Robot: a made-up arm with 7 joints.
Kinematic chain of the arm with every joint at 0, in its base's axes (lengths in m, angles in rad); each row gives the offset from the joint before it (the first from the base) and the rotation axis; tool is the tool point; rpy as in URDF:
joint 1: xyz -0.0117 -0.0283 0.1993 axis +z
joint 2: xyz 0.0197 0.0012 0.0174 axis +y
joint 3: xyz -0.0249 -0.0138 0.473 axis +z
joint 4: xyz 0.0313 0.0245 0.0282 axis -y
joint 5: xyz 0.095 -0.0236 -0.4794 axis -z
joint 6: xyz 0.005 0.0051 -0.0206 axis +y
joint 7: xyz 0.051 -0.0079 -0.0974 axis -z
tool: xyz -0.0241 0.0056 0.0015 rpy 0 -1.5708 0
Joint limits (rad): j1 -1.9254..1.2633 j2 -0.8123..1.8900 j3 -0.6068..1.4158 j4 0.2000..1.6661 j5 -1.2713..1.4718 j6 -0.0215..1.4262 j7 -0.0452..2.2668
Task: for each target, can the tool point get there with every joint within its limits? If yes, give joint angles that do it. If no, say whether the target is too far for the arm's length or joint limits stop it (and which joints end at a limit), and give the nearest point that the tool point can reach.
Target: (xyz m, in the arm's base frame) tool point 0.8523 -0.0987 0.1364
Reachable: yes | joints -0.7330 1.2172 1.0397 1.5543 1.2522 0.1626 0.2556
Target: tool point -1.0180 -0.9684 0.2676
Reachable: no: too far | nearest point -0.6716 -0.7213 0.2528 | short by 0.426 m
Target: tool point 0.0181 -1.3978 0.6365
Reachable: no: too far | nearest point 0.0083 -0.9454 0.4956 | short by 0.474 m
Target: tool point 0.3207 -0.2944 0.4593
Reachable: yes | joints -1.5231 -0.4592 0.7152 0.6673 0.3294 0.2182 0.5981
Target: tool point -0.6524 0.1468 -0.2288
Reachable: no: joint limits stop it (at a limit: joint 1, joint 2, joint 7) | nearest point -0.4268 0.2347 -0.1433 | short by 0.257 m
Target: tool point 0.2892 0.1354 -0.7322
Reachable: no: joint limits stop it (at a limit: joint 2, joint 7) | nearest point 0.3175 0.1508 -0.5649 | short by 0.170 m
